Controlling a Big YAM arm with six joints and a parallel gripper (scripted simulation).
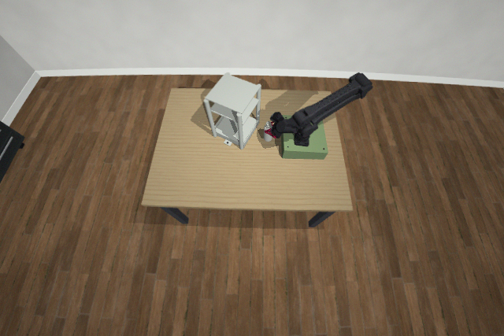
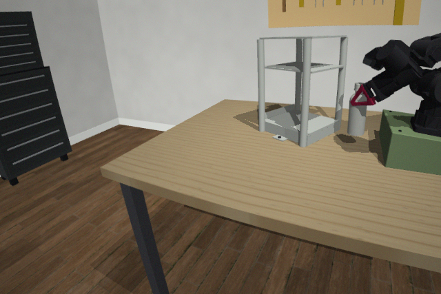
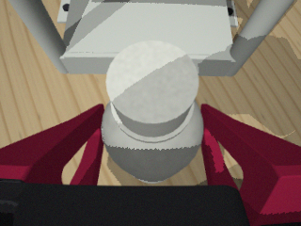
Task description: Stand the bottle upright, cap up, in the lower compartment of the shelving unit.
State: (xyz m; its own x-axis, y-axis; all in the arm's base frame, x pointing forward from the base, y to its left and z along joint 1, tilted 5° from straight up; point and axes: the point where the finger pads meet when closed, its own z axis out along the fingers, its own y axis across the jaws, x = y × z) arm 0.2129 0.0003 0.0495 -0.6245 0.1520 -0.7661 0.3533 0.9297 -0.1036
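My hand is 210 mm short of the shelving unit, 80 mm to the left of it and 20 mm below it. From my hand the other things lie so: white bottle (right at my hand).
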